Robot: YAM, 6 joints.
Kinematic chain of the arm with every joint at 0, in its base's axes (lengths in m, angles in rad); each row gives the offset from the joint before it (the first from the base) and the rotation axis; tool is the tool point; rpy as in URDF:
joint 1: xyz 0 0 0.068 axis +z
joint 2: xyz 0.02 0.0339 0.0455 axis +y
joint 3: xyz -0.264 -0.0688 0 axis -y
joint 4: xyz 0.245 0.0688 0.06 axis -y
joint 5: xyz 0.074 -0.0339 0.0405 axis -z
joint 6: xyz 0.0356 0 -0.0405 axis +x
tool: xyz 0 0 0 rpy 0 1.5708 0
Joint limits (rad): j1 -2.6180..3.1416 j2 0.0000..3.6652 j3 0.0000..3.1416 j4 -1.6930..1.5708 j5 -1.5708..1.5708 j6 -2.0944..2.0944
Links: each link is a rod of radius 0.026 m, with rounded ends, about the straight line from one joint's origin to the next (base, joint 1, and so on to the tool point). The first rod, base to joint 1, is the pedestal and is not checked.
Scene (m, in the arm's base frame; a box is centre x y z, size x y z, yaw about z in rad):
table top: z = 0
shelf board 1: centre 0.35 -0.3 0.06 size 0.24 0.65 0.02 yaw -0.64
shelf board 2: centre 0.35 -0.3 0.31 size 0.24 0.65 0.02 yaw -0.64
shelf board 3: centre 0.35 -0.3 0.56 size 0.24 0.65 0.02 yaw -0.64
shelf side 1: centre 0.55 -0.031 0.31 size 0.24 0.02 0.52 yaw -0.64
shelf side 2: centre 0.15 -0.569 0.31 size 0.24 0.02 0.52 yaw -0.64
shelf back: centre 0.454 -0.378 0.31 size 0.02 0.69 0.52 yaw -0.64
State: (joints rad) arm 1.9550 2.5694 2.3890 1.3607 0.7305 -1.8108
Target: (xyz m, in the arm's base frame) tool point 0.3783 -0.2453 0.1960
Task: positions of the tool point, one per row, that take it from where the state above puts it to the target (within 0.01 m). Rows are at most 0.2 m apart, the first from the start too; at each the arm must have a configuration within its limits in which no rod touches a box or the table.
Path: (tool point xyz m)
1: -0.0239 0.5197 0.3540
2: 0.1230 0.4840 0.3398
3: 0.2437 0.4022 0.3223
4: 0.3235 0.2885 0.3017
5: 0.3546 0.1618 0.2784
6: 0.3373 0.0419 0.2527
7: 0.2800 -0.0531 0.2251
8: 0.1972 -0.1105 0.1960
9: 0.2499 -0.1408 0.2085
10: 0.2987 -0.1742 0.2124
11: 0.3420 -0.2094 0.2080
12: 0.3783 -0.2453 0.1960

